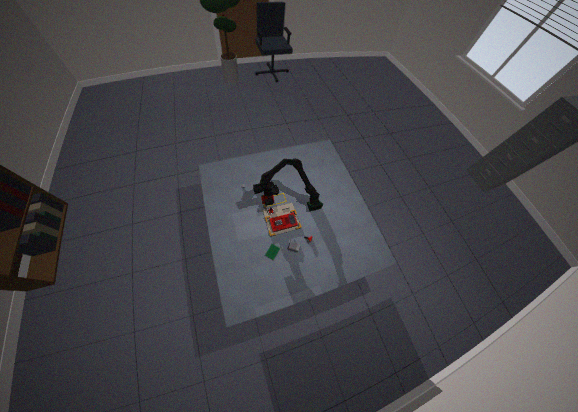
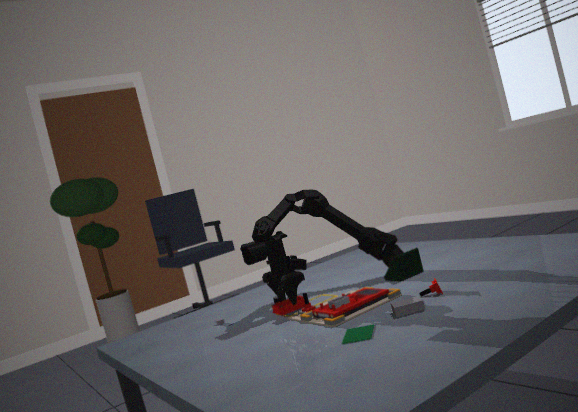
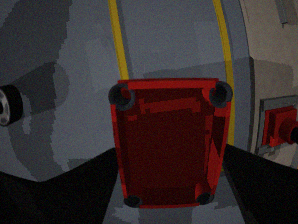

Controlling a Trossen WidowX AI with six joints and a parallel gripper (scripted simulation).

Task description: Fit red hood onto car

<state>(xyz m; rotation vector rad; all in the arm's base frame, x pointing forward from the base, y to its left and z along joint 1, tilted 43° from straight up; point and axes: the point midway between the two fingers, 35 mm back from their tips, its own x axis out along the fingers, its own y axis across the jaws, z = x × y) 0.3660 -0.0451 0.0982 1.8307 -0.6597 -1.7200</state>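
The red hood is 10 mm below my gripper tip. From my gripper tip the other things lie so: grey nut 190 mm ahead, 150 mm to the right, 10 mm below; green flat card 420 mm to the left, 30 mm ahead, 20 mm below; jig 190 mm to the left, 80 mm behind, 10 mm below.
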